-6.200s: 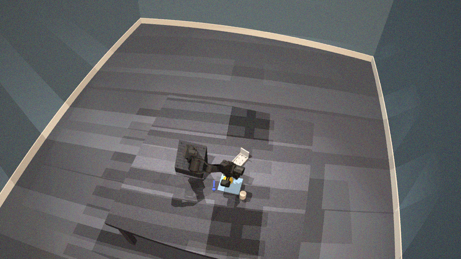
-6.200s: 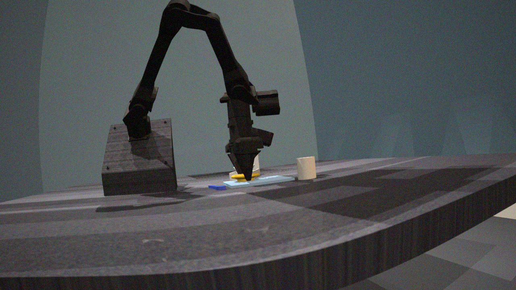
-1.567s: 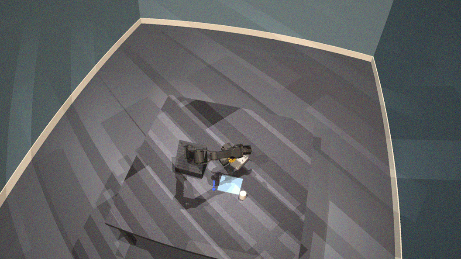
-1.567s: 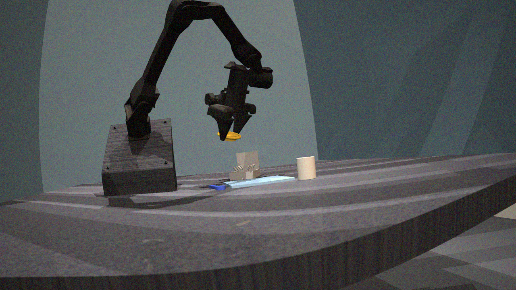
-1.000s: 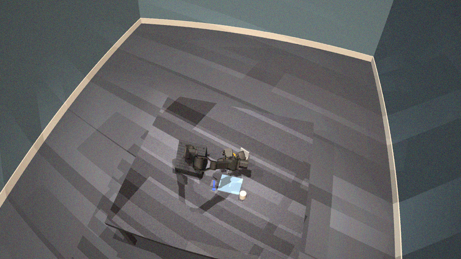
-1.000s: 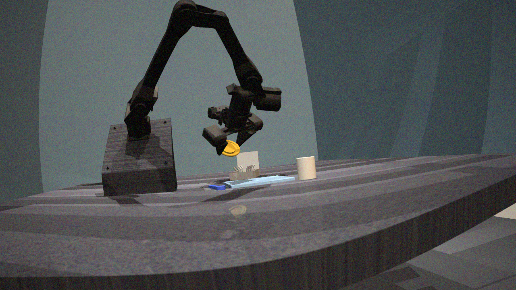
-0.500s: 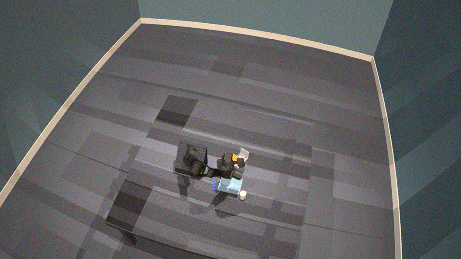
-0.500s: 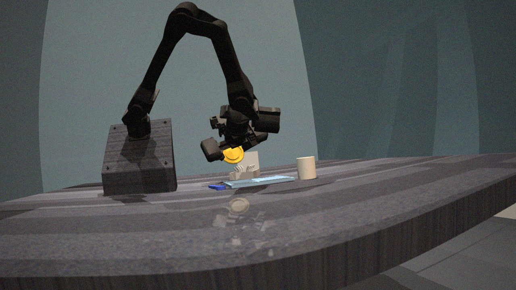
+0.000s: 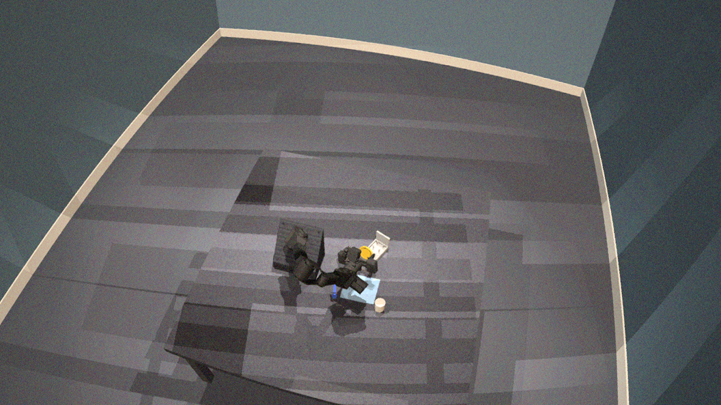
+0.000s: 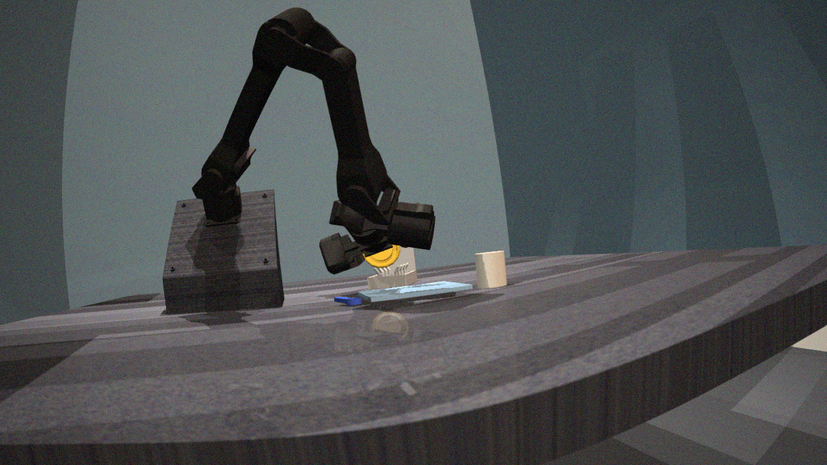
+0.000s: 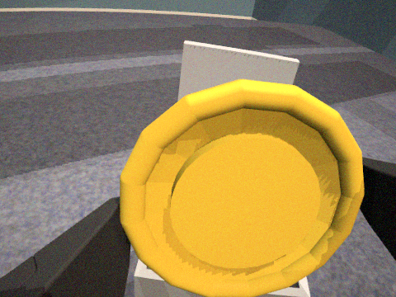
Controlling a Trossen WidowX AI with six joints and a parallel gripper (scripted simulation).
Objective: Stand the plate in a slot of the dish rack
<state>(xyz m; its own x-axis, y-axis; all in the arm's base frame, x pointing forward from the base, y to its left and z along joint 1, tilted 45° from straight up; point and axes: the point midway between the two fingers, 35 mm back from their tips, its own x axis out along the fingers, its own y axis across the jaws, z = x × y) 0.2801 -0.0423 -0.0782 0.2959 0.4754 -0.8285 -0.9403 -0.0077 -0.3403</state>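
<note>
The dish rack lies 30 mm ahead of my gripper tip, 50 mm to the left of it and 50 mm below it. Round my gripper tip: yellow plate 10 mm to the right; blue spoon 100 mm behind, 200 mm to the right, 70 mm below; light blue mat 10 mm ahead, 160 mm to the right, 70 mm below.
</note>
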